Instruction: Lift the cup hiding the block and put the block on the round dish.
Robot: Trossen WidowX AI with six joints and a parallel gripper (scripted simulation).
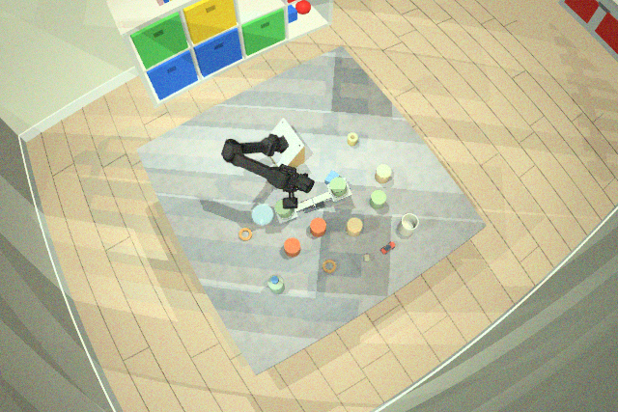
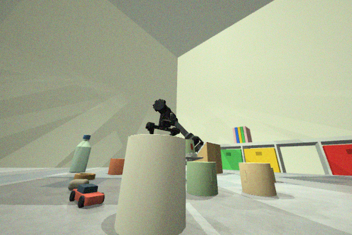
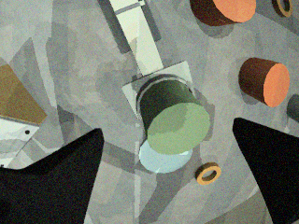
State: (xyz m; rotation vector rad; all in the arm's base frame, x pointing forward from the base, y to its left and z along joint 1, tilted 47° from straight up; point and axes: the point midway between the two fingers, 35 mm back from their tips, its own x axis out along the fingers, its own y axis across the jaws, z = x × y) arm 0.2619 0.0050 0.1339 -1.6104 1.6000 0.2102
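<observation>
The pale mint block lies 1 cm ahead of my gripper tip, 3 cm to the right of it and 10 cm below it. Also, from my gripper tip: round dish 4 cm behind, 13 cm to the right, 14 cm below; blue block 4 cm behind, 24 cm to the left, 12 cm below; balance 3 cm ahead, 10 cm to the left, 10 cm below.
</observation>
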